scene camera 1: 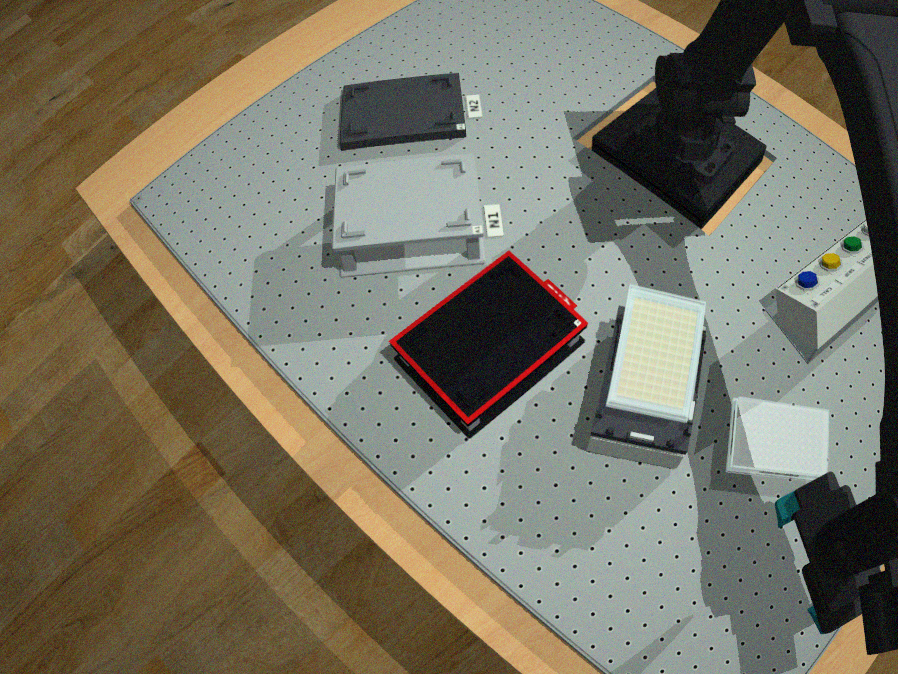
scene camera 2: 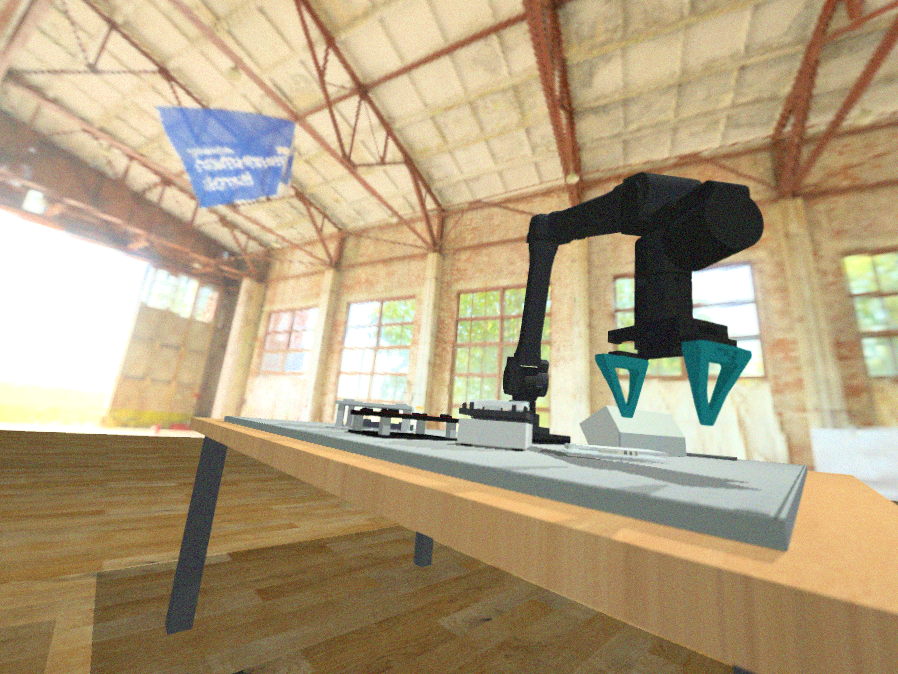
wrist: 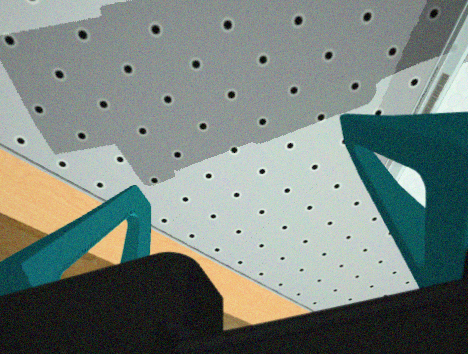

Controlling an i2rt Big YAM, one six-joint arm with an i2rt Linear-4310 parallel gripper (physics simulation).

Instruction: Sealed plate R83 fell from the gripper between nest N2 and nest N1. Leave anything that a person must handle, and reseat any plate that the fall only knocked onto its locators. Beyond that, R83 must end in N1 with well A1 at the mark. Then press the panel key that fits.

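Where they show: gripper, fingertip midpoint: (scene camera 1: 798,565) (scene camera 2: 662,421) (wrist: 236,164); arm's base, origin of the base link: (scene camera 1: 684,146).
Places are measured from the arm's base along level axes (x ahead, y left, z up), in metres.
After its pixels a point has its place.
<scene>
Plate R83 (scene camera 1: 779,438) @[x 0.274, y 0.303, z -0.007 m] (scene camera 2: 616,452) @[x 0.307, y 0.324, z -0.011 m] (wrist: 455,85) @[x 0.312, y 0.305, z -0.007 m], clear and whitish, lies flat on the perforated board; its label is too blurred to read in the wrist view. My gripper (scene camera 1: 801,563) @[x 0.394, y 0.397, z 0.029 m] (scene camera 2: 667,419) @[x 0.394, y 0.397, z 0.029 m] (wrist: 236,164) @[x 0.394, y 0.397, z 0.029 m] is open and empty, above the board and off to one side of the plate. Grey nest N1 (scene camera 1: 406,199) @[x 0.322, y -0.187, z 0.038 m] and dark nest N2 (scene camera 1: 402,108) @[x 0.185, y -0.331, z -0.005 m] hold no plate. A plate with cream wells (scene camera 1: 656,355) @[x 0.317, y 0.139, z 0.055 m] rests on a dark-topped holder (scene camera 1: 641,437) @[x 0.389, y 0.176, z 0.039 m], shifted toward one end; whether it is fully seated is unclear. The key panel (scene camera 1: 834,308) @[x 0.124, y 0.281, z 0.048 m] (scene camera 2: 649,433) @[x 0.075, y 0.314, z 0.019 m] has blue, yellow and green keys.
A black nest with a red border (scene camera 1: 489,337) @[x 0.390, y -0.013, z 0.018 m] stands between N1 and the cream-welled plate. The arm's base (scene camera 1: 678,155) @[x 0.040, y 0.008, z 0.020 m] stands behind the panel and plates. The perforated board (scene camera 1: 290,290) @[x 0.469, y -0.242, z -0.021 m] ends at a wooden table edge (scene camera 1: 246,377) @[x 0.578, y -0.209, z -0.034 m] (wrist: 25,175) @[x 0.476, y 0.514, z -0.034 m].
</scene>
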